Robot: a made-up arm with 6 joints.
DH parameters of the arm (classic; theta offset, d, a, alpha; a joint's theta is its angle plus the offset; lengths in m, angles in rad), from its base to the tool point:
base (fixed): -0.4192 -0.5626 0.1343 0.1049
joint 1: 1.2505 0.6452 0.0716 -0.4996
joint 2: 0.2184 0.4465 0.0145 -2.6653
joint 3: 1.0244 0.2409 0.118 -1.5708
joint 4: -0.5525 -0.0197 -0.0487 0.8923
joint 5: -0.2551 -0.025 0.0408 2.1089
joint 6: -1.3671 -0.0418 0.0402 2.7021
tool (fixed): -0.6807 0.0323 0 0
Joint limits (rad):
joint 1: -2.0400..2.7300
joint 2: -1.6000..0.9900
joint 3: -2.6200..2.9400
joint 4: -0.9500..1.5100
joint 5: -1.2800..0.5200
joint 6: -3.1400..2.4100
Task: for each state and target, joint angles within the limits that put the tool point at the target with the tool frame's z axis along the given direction. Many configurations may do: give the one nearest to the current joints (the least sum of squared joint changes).
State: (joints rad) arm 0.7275 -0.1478 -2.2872 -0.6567 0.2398 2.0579
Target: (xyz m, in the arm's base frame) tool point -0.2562 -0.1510 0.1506 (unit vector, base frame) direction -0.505 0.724 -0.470
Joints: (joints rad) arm 1.1022 0.0691 -1.9360 -0.6731 -0.2569 1.6039
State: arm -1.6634 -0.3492 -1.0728 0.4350 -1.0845 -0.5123
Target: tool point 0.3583 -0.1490 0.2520 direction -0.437 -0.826 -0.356
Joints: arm -1.5134 -0.2585 -0.5683 0.6476 -1.1924 -1.0187
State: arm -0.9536 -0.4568 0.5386 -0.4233 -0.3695 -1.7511
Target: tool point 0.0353 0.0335 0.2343 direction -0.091 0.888 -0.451
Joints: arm -0.4167 -0.6493 1.3853 -0.9321 -0.7051 -1.8510
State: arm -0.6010 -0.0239 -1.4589 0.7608 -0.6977 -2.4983
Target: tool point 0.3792 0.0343 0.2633 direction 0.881 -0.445 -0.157
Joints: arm -0.9807 -0.7180 -1.7006 0.8082 -0.8493 -2.4455
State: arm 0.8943 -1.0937 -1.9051 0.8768 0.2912 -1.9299
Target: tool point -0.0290 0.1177 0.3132 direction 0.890 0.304 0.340
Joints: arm 0.7977 -1.4331 -2.1766 1.3293 0.2378 -1.9390
